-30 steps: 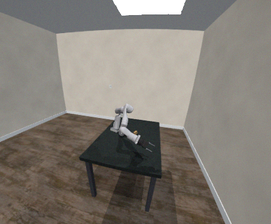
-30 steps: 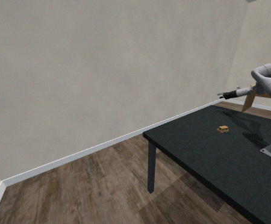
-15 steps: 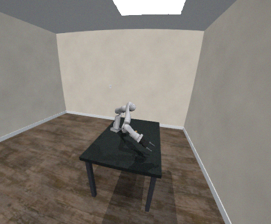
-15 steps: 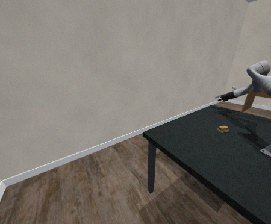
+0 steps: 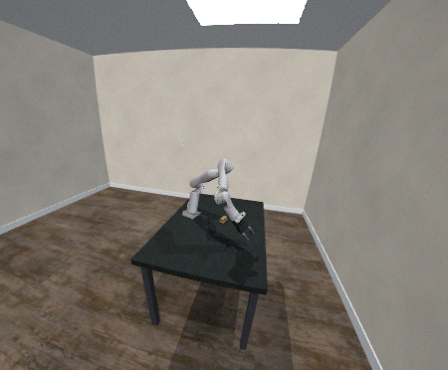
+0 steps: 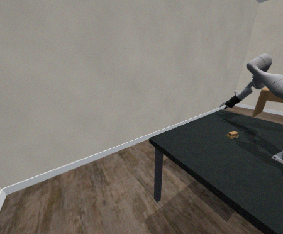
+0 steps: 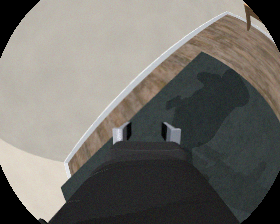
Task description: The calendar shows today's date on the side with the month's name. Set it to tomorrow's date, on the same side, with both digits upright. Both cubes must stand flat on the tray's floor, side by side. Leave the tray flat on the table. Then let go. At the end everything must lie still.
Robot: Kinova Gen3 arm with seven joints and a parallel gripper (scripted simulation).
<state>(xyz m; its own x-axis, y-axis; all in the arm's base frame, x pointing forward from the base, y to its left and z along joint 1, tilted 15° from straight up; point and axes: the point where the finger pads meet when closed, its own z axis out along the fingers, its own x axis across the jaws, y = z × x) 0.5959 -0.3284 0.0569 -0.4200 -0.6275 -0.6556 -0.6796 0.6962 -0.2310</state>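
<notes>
Right now my hand is 29 cm to the right of the wooden date cube, 28 cm past it and 11 cm above it.
</notes>
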